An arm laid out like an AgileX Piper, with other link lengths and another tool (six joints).
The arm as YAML. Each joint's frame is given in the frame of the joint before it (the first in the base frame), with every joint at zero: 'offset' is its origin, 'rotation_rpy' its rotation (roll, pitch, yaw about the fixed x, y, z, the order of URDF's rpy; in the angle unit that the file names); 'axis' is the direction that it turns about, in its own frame. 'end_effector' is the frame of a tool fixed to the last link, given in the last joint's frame.
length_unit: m
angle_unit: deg
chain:
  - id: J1
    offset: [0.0, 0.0, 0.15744]
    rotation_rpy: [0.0, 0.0, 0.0]
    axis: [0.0, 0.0, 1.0]
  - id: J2
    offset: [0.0, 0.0, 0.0]
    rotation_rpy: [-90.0, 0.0, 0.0]
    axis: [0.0, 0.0, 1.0]
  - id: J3
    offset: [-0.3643, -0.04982, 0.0]
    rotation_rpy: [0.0, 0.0, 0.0]
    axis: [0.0, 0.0, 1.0]
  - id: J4
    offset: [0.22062, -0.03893, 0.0]
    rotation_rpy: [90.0, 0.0, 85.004]
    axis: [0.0, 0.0, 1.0]
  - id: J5
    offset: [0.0, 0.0, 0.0]
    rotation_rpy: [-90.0, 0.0, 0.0]
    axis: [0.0, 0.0, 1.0]
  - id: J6
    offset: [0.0, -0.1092, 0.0]
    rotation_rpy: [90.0, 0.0, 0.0]
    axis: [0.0, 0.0, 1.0]
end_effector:
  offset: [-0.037, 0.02, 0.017]
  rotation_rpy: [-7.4, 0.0, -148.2]
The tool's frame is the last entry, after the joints.
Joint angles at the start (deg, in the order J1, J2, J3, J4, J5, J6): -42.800 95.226 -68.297 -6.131 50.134 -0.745
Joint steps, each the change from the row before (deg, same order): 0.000 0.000 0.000 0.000 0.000 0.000; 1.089 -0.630 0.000 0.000 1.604 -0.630; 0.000 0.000 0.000 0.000 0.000 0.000; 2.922 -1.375 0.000 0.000 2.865 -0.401; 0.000 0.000 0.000 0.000 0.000 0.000; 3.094 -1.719 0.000 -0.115 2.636 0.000; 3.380 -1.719 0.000 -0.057 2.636 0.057; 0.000 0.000 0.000 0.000 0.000 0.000; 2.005 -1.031 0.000 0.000 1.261 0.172; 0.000 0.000 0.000 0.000 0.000 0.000; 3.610 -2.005 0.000 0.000 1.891 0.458
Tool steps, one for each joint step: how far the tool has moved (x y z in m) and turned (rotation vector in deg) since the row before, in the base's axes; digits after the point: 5 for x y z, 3 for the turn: 0.00000 0.00000 0.00000 0.000 0.000 0.000; 0.00064 0.00895 0.00191 0.497 0.923 1.528; 0.00000 0.00000 0.00000 0.000 0.000 0.000; 0.00340 0.02075 0.00509 0.806 1.293 3.019; 0.00000 0.00000 0.00000 0.000 0.000 0.000; 0.00176 0.02151 0.00736 0.385 0.840 2.863; 0.00097 0.02267 0.00713 0.396 0.813 3.067; 0.00000 0.00000 0.00000 0.000 0.000 0.000; 0.00023 0.01296 0.00454 0.109 0.175 1.706; 0.00000 0.00000 0.00000 0.000 0.000 0.000; -0.00093 0.02281 0.00918 -0.032 -0.176 2.966
